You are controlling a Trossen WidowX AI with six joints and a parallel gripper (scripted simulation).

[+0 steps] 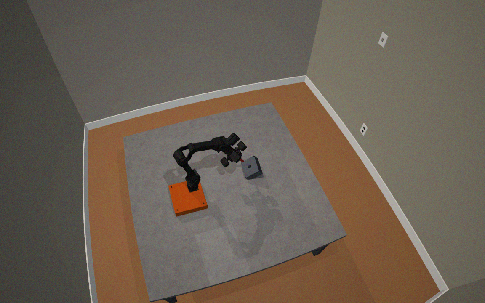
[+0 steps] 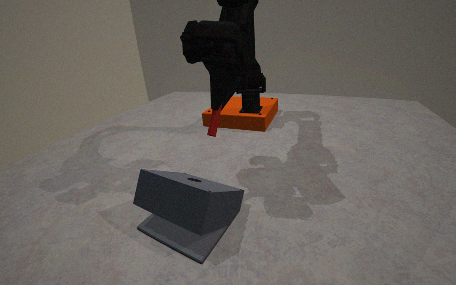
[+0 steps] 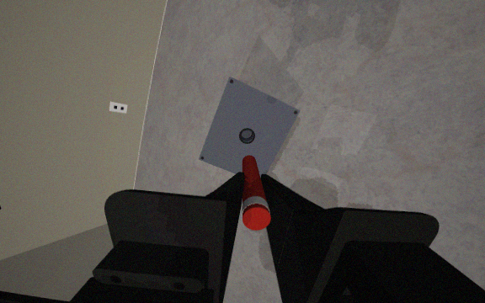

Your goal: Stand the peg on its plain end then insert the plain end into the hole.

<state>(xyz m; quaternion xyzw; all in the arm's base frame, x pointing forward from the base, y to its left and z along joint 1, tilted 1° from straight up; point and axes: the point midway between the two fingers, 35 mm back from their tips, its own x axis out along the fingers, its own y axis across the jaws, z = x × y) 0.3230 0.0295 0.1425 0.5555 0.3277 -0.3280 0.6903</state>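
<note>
My gripper tip is now 80 mm short of the sloped grey panel, 20 mm to the left of it and 120 mm above it. Round my gripper tip: red peg (10 mm behind, 10 mm above).
</note>
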